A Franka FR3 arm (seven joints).
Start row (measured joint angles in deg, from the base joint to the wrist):
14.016, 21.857, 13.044, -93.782, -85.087, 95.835, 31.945
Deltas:
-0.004, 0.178, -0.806, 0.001, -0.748, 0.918, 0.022
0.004, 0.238, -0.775, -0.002, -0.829, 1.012, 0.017
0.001, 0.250, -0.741, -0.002, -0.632, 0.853, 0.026
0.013, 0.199, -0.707, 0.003, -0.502, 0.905, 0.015
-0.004, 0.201, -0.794, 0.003, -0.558, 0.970, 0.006
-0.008, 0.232, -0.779, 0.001, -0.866, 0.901, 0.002
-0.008, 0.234, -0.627, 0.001, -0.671, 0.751, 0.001
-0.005, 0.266, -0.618, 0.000, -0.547, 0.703, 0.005
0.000, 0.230, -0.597, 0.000, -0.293, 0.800, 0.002
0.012, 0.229, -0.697, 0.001, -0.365, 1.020, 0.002
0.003, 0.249, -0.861, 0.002, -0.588, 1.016, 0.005
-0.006, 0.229, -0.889, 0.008, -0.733, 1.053, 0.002
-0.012, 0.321, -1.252, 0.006, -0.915, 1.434, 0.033
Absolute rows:
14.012, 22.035, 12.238, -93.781, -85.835, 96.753, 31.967
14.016, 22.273, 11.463, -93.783, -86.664, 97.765, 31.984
14.017, 22.523, 10.722, -93.785, -87.296, 98.618, 32.010
14.030, 22.722, 10.015, -93.782, -87.798, 99.523, 32.025
14.026, 22.923, 9.221, -93.779, -88.356, 100.493, 32.031
14.018, 23.155, 8.442, -93.778, -89.222, 101.394, 32.033
14.010, 23.389, 7.815, -93.777, -89.893, 102.145, 32.034
14.005, 23.655, 7.197, -93.777, -90.440, 102.848, 32.039
14.005, 23.885, 6.600, -93.777, -90.733, 103.648, 32.041
14.017, 24.114, 5.903, -93.776, -91.098, 104.668, 32.043
14.020, 24.363, 5.042, -93.774, -91.686, 105.684, 32.048
14.014, 24.592, 4.153, -93.766, -92.419, 106.737, 32.050
14.002, 24.913, 2.901, -93.760, -93.334, 108.171, 32.083

